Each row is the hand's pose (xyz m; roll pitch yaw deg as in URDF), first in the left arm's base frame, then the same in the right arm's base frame.
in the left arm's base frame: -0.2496 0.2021 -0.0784 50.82 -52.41 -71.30
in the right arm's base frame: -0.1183 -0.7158 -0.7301 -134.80 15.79 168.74
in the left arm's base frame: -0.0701 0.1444 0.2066 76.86 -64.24 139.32
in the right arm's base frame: -0.3464 -0.5082 -0.8773 131.80 74.34 -160.62
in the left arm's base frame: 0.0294 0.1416 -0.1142 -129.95 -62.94 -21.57
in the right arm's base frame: -0.1742 -0.4700 -0.5914 77.03 30.35 142.93
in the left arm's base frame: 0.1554 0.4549 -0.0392 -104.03 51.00 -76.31
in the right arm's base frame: 0.0252 -0.2618 -0.7827 5.20 -81.13 -115.10
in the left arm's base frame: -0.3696 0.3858 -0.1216 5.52 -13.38 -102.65
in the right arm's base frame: 0.0676 -0.7942 -0.8267 161.78 -15.06 -156.22
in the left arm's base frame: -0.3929 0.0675 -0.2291 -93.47 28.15 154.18
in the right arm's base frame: -0.1272 -0.9112 -0.5781 65.61 2.77 -48.60
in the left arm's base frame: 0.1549 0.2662 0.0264 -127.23 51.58 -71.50
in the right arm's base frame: -0.1659 -0.2958 -0.7350 -18.40 -84.17 -118.48
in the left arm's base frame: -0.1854 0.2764 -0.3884 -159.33 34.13 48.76
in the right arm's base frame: 0.1138 -0.6911 -0.5037 56.26 -15.69 36.41
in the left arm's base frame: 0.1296 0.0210 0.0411 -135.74 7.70 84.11
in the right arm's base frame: -0.3712 -0.3758 -0.6236 65.40 22.84 19.57
